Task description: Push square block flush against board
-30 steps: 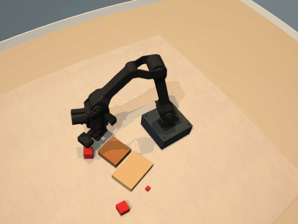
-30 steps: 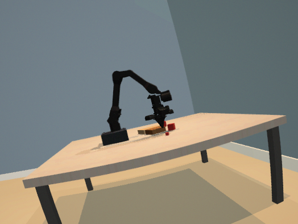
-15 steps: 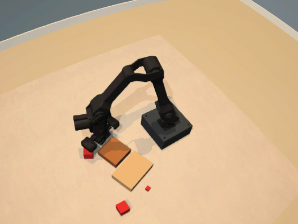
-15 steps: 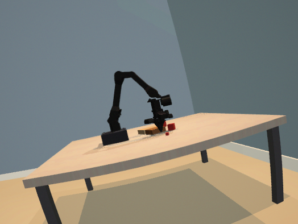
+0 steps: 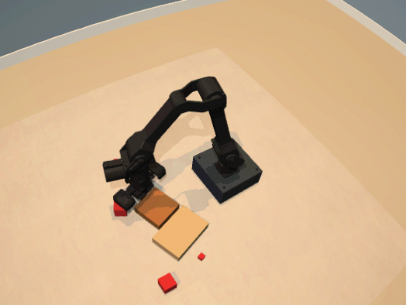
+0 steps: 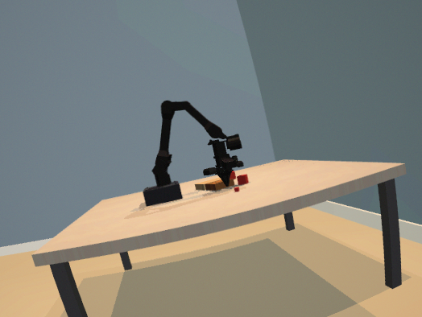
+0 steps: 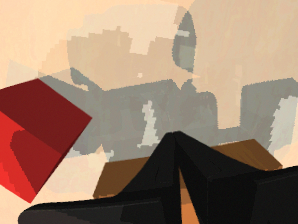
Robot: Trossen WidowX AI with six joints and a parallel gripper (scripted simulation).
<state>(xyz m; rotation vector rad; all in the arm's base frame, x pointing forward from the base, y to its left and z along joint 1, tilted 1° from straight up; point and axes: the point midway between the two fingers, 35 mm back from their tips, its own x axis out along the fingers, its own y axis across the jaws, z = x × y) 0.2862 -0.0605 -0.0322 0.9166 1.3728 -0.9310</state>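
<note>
Right now my gripper tip is 60 mm to the right of the square block, 30 mm past it and 10 mm below it. Round my gripper tip: board (170 mm to the left, 50 mm behind, 10 mm above).
</note>
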